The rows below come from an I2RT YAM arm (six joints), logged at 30 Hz.
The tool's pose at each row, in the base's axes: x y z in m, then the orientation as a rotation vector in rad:
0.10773, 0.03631, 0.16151, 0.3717, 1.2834, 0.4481
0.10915, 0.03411, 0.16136, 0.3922, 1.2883, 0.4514
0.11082, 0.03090, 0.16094, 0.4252, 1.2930, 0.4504
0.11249, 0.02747, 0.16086, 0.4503, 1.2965, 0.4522
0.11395, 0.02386, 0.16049, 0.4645, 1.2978, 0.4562
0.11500, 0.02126, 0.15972, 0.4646, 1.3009, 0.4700
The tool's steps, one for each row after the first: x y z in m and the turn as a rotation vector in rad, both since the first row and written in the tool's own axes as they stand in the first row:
-0.00070, -0.00212, 0.00138, 0.0144, 0.0031, 0.0137
-0.00164, -0.00527, 0.00295, 0.0399, 0.0037, 0.0314
-0.00297, -0.00844, 0.00461, 0.0579, 0.0048, 0.0467
-0.00421, -0.01188, 0.00599, 0.0664, 0.0056, 0.0576
-0.00468, -0.01461, 0.00687, 0.0602, 0.0119, 0.0674

